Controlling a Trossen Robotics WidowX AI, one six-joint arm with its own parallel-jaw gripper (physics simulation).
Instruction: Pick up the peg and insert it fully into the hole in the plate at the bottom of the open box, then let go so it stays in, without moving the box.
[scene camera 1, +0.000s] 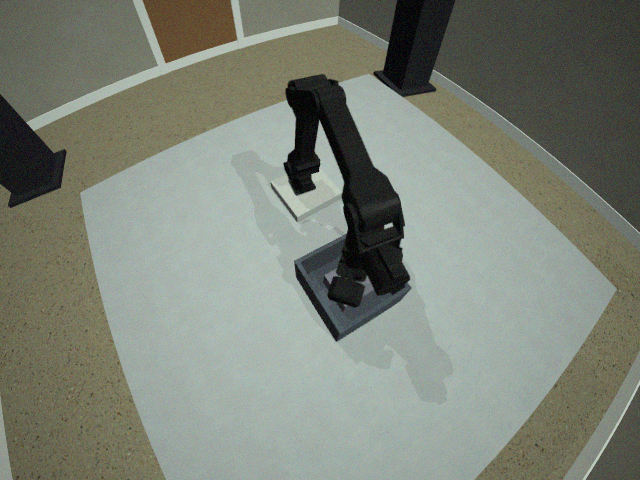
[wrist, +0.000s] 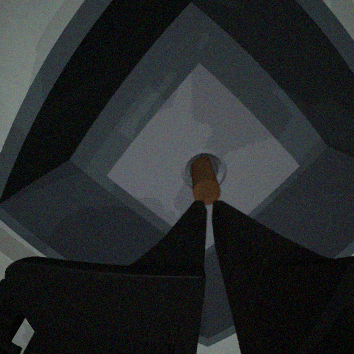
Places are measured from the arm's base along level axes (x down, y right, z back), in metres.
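Pixels of known places: gripper, fingertip midpoint: (scene camera 1: 350, 273) (wrist: 206, 209); arm's base, origin of the base link: (scene camera 1: 302, 184).
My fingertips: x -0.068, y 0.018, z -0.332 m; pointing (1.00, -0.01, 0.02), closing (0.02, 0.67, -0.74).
For each thing: its top centre in the pictures, then the offset to it from my fingertips.
- orange-brown peg, middle of its top: (wrist: 206, 192) dy -0.003, dx +0.009, dz -0.003 m
- pale square plate, middle of its top: (wrist: 203, 171) (scene camera 1: 350, 280) dy -0.003, dx +0.036, dz -0.005 m
- dark grey-blue open box, middle of its top: (wrist: 210, 199) (scene camera 1: 353, 274) dy -0.003, dx -0.001, dz -0.005 m
The orange-brown peg (wrist: 203, 171) has its lower end in the round hole of the pale square plate (wrist: 150, 160) (scene camera 1: 368, 287), and its upper part sticks out toward the fingers. Whether it leans or how deep it sits is hard to tell. The plate lies at the bottom of the dark grey-blue open box (scene camera 1: 372, 316) (wrist: 110, 215). My gripper (wrist: 206, 209) is nearly closed, with a narrow empty gap between its fingers. Its tips are right beside the peg's top end in the wrist view. In the scene view the gripper reaches into the box and hides the peg and the fingertips.
The arm's base stands on a white square slab (scene camera 1: 305, 207) behind the box. The box walls surround the gripper closely. Dark pillars (scene camera 1: 413, 46) (scene camera 1: 28, 160) stand at the edges of the pale floor area.
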